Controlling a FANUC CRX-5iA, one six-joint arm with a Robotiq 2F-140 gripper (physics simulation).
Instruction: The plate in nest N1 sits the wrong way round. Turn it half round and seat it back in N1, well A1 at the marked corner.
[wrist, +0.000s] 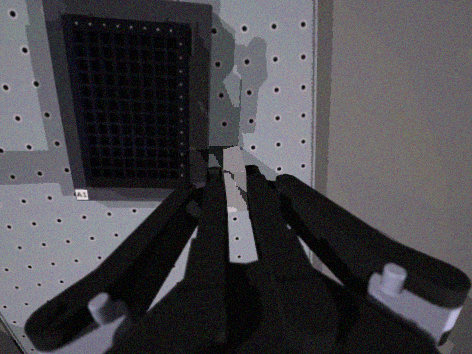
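Note:
A dark well plate (129, 79) is here in my sight, and along with it I see my own gripper (232, 161).

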